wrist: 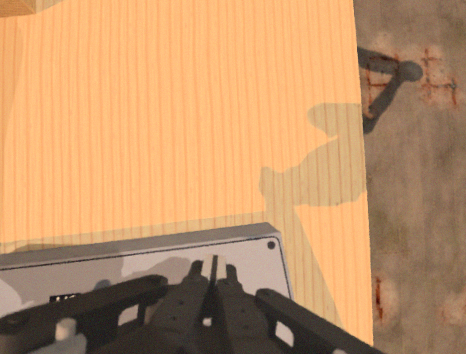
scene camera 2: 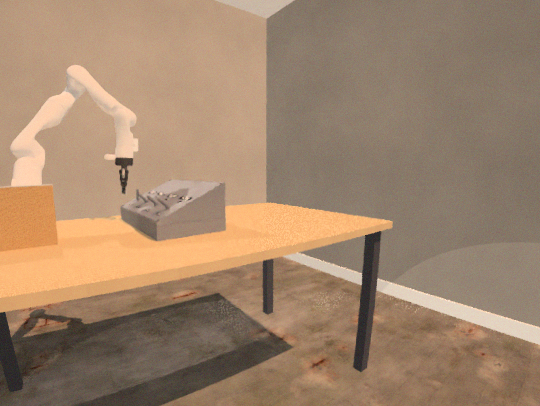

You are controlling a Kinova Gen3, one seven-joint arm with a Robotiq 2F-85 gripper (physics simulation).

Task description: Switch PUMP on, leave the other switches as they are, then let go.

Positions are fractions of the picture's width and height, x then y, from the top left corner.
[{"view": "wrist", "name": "my gripper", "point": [0.46, 0.76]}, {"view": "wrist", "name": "grey switch box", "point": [0.55, 0.71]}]
